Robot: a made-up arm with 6 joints. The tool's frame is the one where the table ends. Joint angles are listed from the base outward.
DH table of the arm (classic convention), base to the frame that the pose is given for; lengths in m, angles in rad. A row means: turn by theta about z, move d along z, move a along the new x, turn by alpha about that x. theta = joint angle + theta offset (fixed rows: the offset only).
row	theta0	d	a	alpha
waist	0	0.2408	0	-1.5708
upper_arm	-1.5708	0	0.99	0
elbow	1.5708	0.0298	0	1.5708
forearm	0	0.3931	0	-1.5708
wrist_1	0	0	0	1.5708
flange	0	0.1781	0	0
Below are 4 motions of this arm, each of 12 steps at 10 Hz.
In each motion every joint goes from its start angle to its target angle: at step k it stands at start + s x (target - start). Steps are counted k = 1, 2, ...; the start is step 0. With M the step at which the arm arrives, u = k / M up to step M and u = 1 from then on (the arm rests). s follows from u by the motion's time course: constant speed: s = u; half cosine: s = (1 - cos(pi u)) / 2; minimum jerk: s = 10 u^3 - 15 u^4 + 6 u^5.
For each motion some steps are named. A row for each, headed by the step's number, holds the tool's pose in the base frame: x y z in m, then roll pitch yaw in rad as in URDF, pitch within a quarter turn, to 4 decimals.
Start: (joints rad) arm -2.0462 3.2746 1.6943 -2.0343 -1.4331 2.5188
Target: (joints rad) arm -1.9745 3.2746 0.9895 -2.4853 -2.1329 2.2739
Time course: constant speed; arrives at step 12
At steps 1, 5, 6, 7, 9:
1: 0.3979 0.3743 -0.5768 -1.0162 -0.3995 -2.2953
5: 0.3690 0.3788 -0.6474 -0.8078 -0.5062 -2.6155
6: 0.3596 0.3788 -0.6643 -0.7470 -0.5142 -2.6950
7: 0.3494 0.3785 -0.6810 -0.6857 -0.5148 -2.7719
9: 0.3270 0.3761 -0.7139 -0.5669 -0.4949 -2.9129

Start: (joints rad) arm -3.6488 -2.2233 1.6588 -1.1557 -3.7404 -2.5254
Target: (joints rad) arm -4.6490 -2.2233 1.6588 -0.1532 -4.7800 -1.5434
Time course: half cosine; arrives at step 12
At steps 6, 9, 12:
6: 0.5102 -0.6806 -0.0259 -1.5580 -0.1319 -0.0177
9: 0.1983 -0.8224 0.0498 -1.1169 0.0543 -0.0974
12: 0.0515 -0.8534 0.0759 -0.9425 0.1039 -0.0502

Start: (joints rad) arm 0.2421 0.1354 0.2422 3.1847 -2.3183 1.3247
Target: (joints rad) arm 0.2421 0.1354 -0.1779 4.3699 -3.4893 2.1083
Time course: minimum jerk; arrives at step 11
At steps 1, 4, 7, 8, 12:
1: 0.3344 0.1201 1.4265 -2.7075 -0.0839 -1.0631
4: 0.2553 0.1249 1.4296 -2.8696 0.0789 -0.9495
7: 0.1329 0.0566 1.4368 3.0428 0.0207 -0.7408
8: 0.1163 0.0279 1.4404 2.9536 -0.0757 -0.6815
12: 0.1072 -0.0017 1.4463 2.8725 -0.2032 -0.6173

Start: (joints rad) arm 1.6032 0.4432 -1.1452 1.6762 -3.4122 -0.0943
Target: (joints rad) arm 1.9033 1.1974 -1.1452 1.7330 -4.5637 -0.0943
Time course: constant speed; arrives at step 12
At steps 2, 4, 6, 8, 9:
2: -0.1412 0.3880 1.2659 -2.5104 0.2691 0.5173
4: -0.2038 0.4893 1.2222 -2.5726 0.4804 0.6467
6: -0.2717 0.5797 1.1710 -2.6201 0.7058 0.7511
8: -0.3430 0.6603 1.1122 -2.6595 0.9408 0.8307
9: -0.3795 0.6973 1.0799 -2.6797 1.0607 0.8593

